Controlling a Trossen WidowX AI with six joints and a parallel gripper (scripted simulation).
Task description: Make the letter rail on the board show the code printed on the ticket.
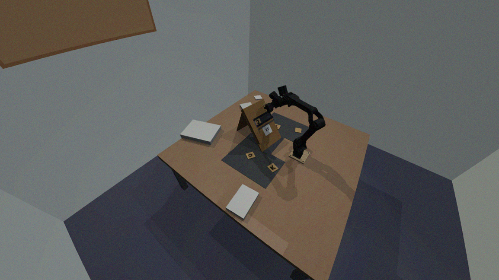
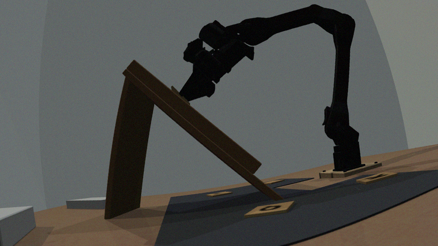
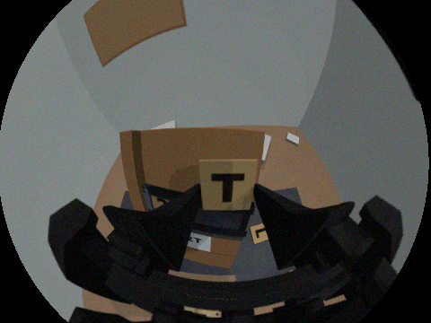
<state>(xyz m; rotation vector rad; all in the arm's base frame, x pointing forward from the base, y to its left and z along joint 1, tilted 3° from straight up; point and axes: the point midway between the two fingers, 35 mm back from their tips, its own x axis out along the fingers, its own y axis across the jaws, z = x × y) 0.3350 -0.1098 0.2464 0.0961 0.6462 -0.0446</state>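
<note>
The white ticket is 7 cm behind my gripper tip, 8 cm to the left of it and 15 cm below it. Also, from my gripper tip: tile marked T: right at my gripper tip; tile marked 2: 12 cm to the left, 8 cm below; dark mat: 16 cm behind, 9 cm to the left, 24 cm below.
</note>
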